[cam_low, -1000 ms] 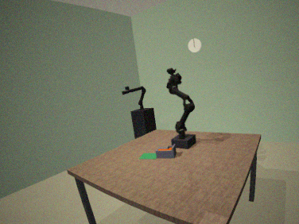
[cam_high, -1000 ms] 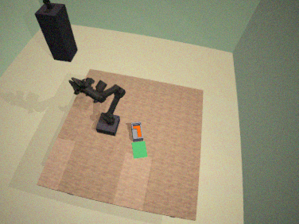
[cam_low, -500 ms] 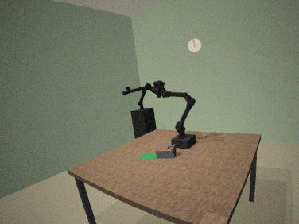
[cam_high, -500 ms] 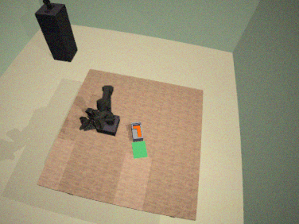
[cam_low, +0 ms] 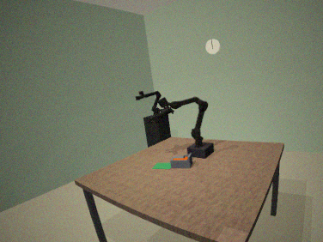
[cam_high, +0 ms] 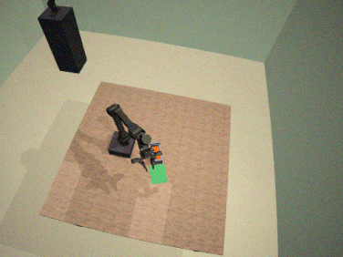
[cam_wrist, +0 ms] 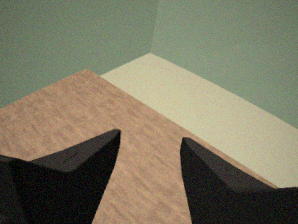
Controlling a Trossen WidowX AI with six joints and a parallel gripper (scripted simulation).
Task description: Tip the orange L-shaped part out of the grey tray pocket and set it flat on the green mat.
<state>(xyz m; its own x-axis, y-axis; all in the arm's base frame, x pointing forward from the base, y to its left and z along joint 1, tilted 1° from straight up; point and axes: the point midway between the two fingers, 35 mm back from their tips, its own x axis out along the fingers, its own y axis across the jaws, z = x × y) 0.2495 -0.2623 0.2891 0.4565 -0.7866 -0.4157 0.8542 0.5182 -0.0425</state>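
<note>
My gripper tip is now 20 mm past the orange L-shaped part, 270 mm to the right of it and 300 mm above it. The rest, counted from my gripper tip: green mat (30 mm ahead, 120 mm to the left, 360 mm below).
</note>
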